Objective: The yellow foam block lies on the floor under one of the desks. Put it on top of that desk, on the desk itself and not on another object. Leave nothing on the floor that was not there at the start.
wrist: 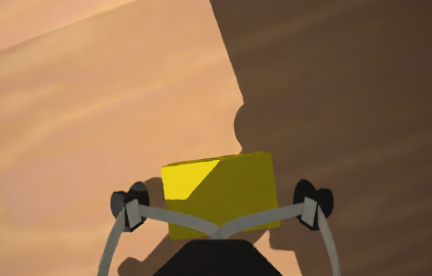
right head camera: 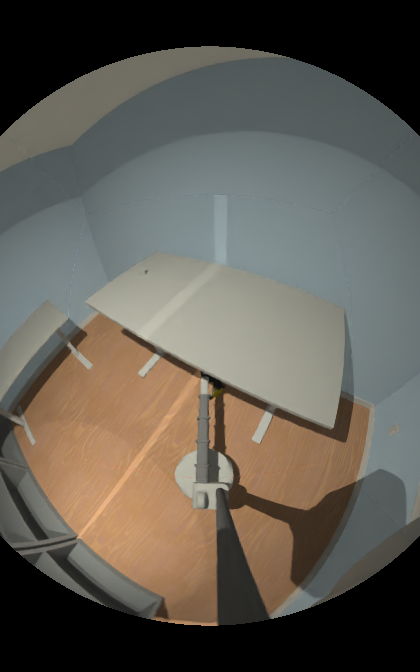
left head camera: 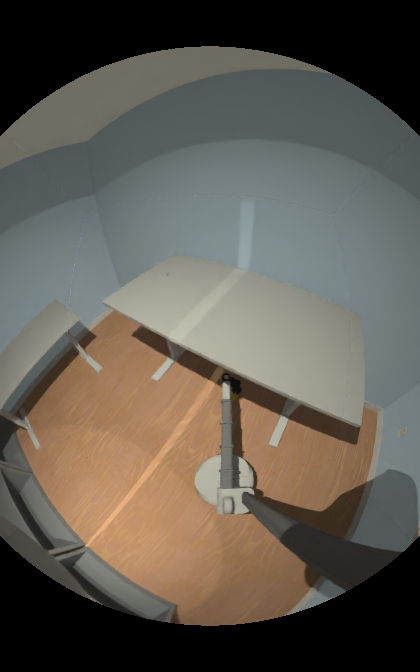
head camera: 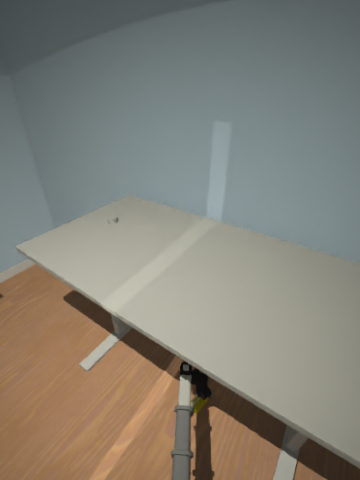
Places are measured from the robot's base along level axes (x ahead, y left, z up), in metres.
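Pixels of known places: gripper, fingertip midpoint: (wrist: pixel 221 197) (head camera: pixel 199 404).
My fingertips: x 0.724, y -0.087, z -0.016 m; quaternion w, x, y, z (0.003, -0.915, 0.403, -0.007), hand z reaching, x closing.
Ahead of a thing's pixels: the offset from my fingertips to its top centre. Level surfaces: height alone.
The yellow foam block {dx +0.005, dy +0.005, dz +0.034 m} (wrist: pixel 222 192) (head camera: pixel 200 404) (left head camera: pixel 234 396) (right head camera: pixel 217 393) lies on the floor near the front edge of the desk, partly in shadow. In the wrist view it shows between the two fingertips, with its sides about square to them. My gripper (wrist: pixel 221 197) is open, with a gap on each side of the block. I cannot tell how high the fingertips are above the floor. In the head view the wrist and arm hide part of the block. The desk {dz +0.939 m} (head camera: pixel 280 310) (left head camera: pixel 300 330) (right head camera: pixel 280 325) has a pale, wide top.
A small object {dx +0.471, dy +0.519, dz +0.963 m} (head camera: pixel 115 220) (left head camera: pixel 165 273) (right head camera: pixel 145 272) sits near the desk's back left. Desk legs (head camera: pixel 100 351) (head camera: pixel 286 457) stand on both sides of my arm. A second desk (left head camera: pixel 37 337) (right head camera: pixel 30 335) is at the left. Grey shelving (left head camera: pixel 115 582) (right head camera: pixel 110 575) stands at the lower left.
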